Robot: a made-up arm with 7 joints.
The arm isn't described. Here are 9 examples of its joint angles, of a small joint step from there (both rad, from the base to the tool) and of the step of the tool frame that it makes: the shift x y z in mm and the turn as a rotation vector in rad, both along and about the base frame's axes.
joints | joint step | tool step
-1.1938 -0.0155 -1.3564 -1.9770 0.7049 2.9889 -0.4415 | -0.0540 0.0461 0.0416 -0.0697 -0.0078 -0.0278 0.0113 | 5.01 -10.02 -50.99 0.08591 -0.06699 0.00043
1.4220 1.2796 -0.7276 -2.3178 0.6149 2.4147 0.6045 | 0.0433 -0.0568 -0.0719 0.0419 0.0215 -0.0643 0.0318 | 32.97 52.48 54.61 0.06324 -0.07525 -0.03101
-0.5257 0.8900 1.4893 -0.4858 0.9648 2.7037 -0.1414 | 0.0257 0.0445 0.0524 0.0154 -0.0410 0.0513 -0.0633 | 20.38 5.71 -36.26 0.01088 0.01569 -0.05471
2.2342 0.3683 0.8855 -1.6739 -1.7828 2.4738 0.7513 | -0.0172 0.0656 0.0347 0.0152 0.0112 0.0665 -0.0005 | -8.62 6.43 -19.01 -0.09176 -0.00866 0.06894
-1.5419 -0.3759 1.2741 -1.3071 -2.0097 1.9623 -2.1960 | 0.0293 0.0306 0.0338 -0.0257 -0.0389 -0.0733 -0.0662 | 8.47 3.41 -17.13 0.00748 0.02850 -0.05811
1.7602 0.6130 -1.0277 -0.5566 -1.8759 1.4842 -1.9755 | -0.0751 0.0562 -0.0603 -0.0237 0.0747 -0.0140 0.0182 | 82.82 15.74 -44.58 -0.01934 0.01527 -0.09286
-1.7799 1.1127 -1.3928 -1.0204 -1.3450 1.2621 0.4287 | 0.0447 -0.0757 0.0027 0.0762 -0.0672 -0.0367 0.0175 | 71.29 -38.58 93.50 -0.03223 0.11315 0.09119
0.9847 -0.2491 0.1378 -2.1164 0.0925 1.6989 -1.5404 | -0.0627 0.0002 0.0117 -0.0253 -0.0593 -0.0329 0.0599 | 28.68 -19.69 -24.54 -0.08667 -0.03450 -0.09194
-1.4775 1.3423 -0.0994 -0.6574 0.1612 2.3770 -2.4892 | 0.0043 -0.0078 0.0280 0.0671 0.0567 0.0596 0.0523 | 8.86 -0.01 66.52 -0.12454 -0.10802 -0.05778
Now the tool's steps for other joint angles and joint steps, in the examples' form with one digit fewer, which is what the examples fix.
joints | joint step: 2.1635 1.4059 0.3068 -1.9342 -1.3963 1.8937 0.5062 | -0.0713 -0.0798 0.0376 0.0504 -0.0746 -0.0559 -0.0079
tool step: -43.0 91.1 53.6 0.1225 0.0721 0.0042
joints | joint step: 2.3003 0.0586 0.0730 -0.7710 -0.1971 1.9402 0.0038 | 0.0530 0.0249 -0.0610 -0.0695 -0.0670 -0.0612 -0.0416
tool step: -54.2 51.6 -46.5 -0.0559 -0.1733 -0.0406
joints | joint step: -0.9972 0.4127 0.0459 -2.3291 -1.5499 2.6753 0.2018 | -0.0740 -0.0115 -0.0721 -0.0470 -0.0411 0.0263 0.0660
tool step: -89.3 -31.3 -11.4 0.0072 0.0014 -0.1473
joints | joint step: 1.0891 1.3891 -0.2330 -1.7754 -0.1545 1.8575 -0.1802 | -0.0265 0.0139 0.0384 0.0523 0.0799 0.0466 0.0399
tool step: 4.2 29.0 -5.1 0.0925 -0.0490 -0.0884
